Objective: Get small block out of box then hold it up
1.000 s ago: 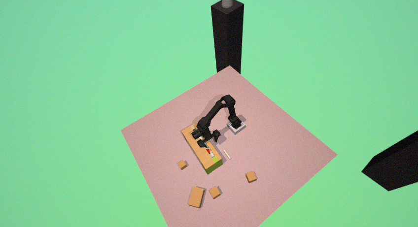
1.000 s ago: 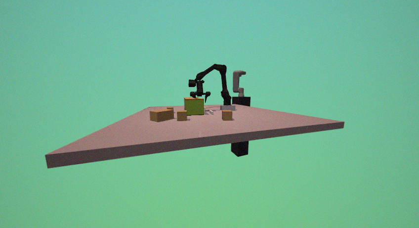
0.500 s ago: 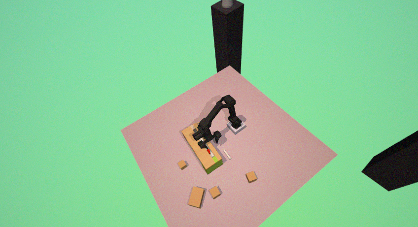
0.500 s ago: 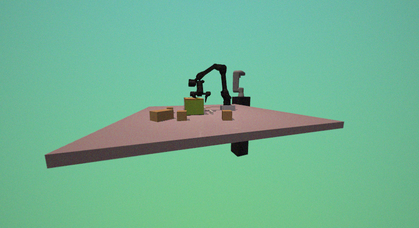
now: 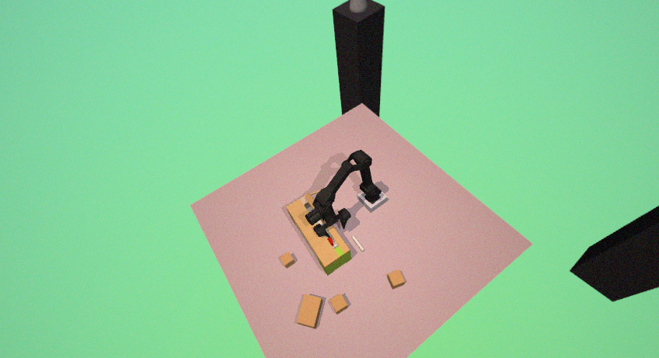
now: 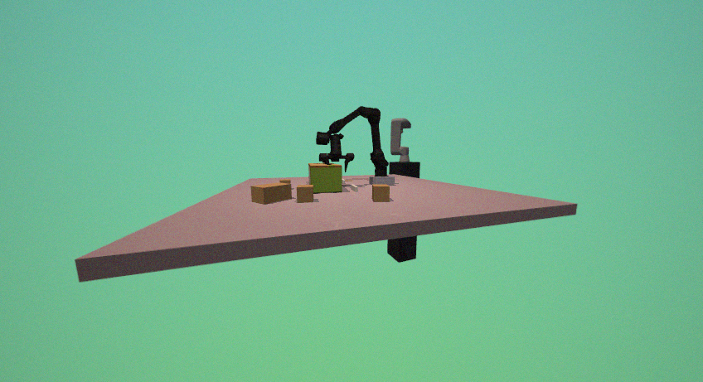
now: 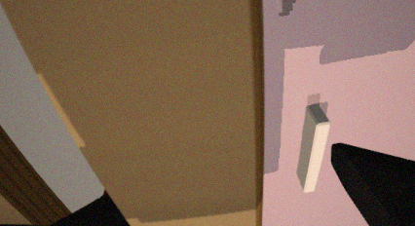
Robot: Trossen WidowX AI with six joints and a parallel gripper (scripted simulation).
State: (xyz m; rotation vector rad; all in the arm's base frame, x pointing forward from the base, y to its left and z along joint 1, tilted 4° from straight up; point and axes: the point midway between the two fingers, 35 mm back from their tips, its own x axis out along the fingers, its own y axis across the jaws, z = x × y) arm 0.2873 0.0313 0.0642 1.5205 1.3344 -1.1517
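The small red block is 6 cm ahead of my gripper tip and 1 cm to the left of it. Also, from my gripper tip: box (3 cm ahead, 7 cm to the right, 2 cm below).
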